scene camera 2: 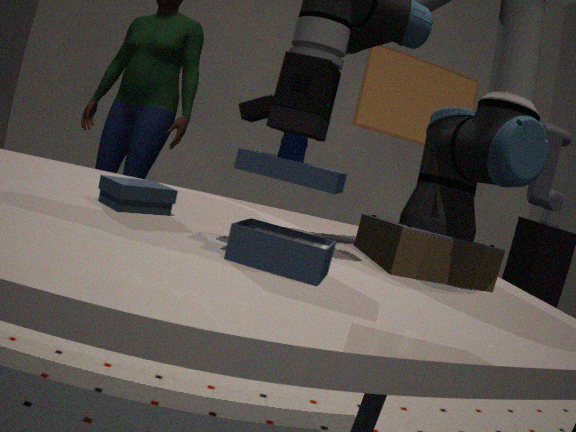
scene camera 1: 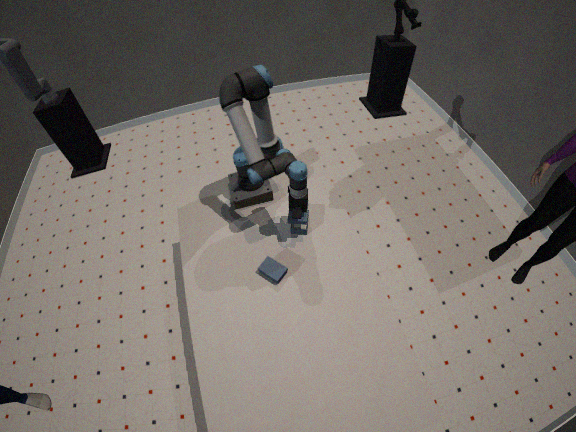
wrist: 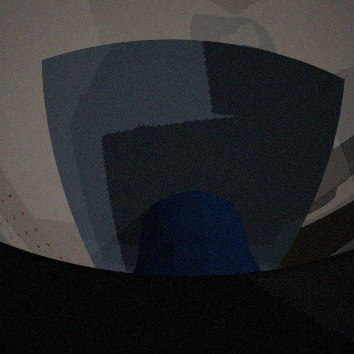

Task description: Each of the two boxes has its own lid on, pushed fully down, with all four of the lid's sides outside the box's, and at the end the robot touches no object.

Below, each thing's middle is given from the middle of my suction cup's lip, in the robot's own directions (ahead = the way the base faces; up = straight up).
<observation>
The larger blue-grey lid [scene camera 2: 315,177] lies 3 cm below my suction cup and 1 cm behind it. From my suction cup the other things lie so: smaller blue-grey lid [scene camera 2: 122,188] (22 cm ahead, 19 cm to the right, 13 cm below).
</observation>
